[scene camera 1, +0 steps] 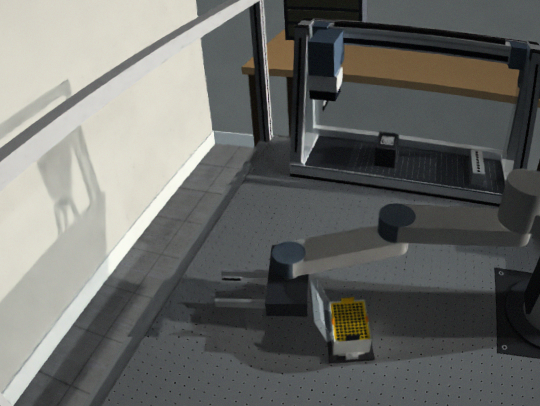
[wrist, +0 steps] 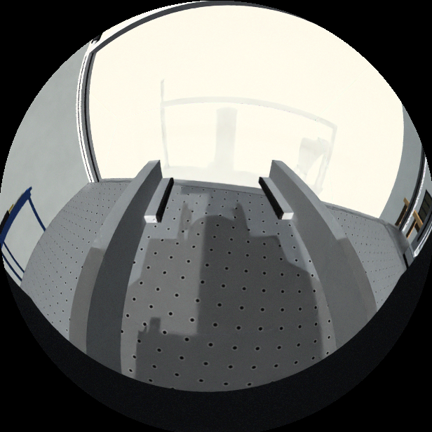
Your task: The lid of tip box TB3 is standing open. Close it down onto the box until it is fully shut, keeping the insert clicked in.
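Places are measured from the arm's base along level axes (x left, y back, z up), in millimetres.
Pixels of known places: gripper, fingertip midpoint: (scene camera 1: 218,287).
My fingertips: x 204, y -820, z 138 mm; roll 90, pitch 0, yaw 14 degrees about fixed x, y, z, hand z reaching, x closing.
For each thing: its top centre in the pictures, then the offset to it from my fingertips. "spot": a spot on its surface instead. Level surfaces: height alone.
- Tip box TB3, middle of its top: (scene camera 1: 350,318) dx -35, dy +301, dz -59 mm
- white box with a yellow perforated insert, middle of its top: (scene camera 1: 350,316) dx -35, dy +301, dz -51 mm
- small dark base plate, surface spot: (scene camera 1: 369,356) spot: dx +19, dy +363, dz -117 mm
- perforated table, its level: dz -125 mm
Tip box TB3 (scene camera 1: 353,347) is a white box with a yellow perforated insert (scene camera 1: 349,319) in its top, in the scene view. Its clear lid (scene camera 1: 320,314) stands open at the box's left side, tilted up and outward. No label is readable, and whether the insert is clicked in cannot be told. My gripper (scene camera 1: 224,290) (wrist: 216,168) is shut with nothing between its fingers, which still stand a gap apart. It is left of the lid, fingers pointing left, away from the box. The dark gripper body is close to the lid's upper part. Box and lid do not show in the wrist view.
The box sits on a small dark base plate (scene camera 1: 369,356) on the perforated table (scene camera 1: 410,380) (wrist: 240,300). The arm reaches in from the right, behind the box. A gantry machine (scene camera 1: 390,186) stands at the back. A pale wall (scene camera 1: 150,100) (wrist: 250,60) rises beyond the table's left edge.
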